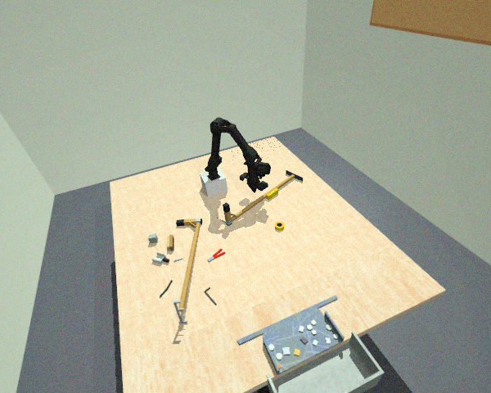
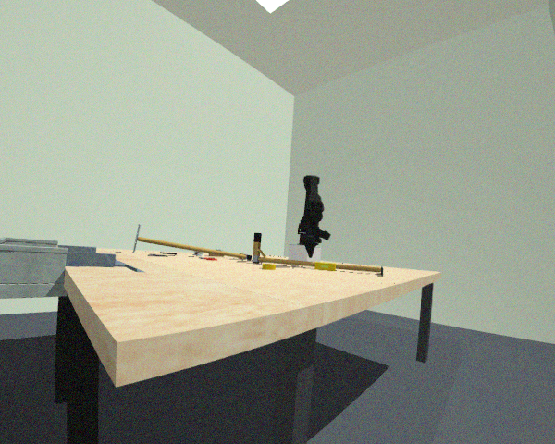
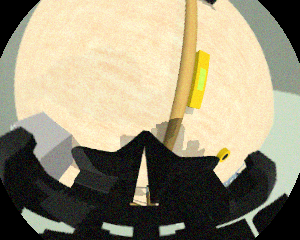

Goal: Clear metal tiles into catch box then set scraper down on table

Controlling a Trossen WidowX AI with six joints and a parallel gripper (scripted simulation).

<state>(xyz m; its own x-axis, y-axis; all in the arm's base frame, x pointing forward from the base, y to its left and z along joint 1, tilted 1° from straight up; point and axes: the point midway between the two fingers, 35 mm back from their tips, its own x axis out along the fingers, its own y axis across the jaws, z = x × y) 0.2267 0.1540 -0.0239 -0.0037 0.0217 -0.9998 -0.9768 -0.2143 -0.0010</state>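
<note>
Right now my gripper tip is 4 cm short of the long scraper, 3 cm to the right of it and 2 cm below it. Round my gripper tip: yellow spirit level 6 cm ahead, 10 cm to the left, 2 cm below; then yellow tape roll 29 cm ahead, 3 cm to the right, 4 cm below; then wooden block 5 cm ahead, 57 cm to the right, 3 cm below.
</note>
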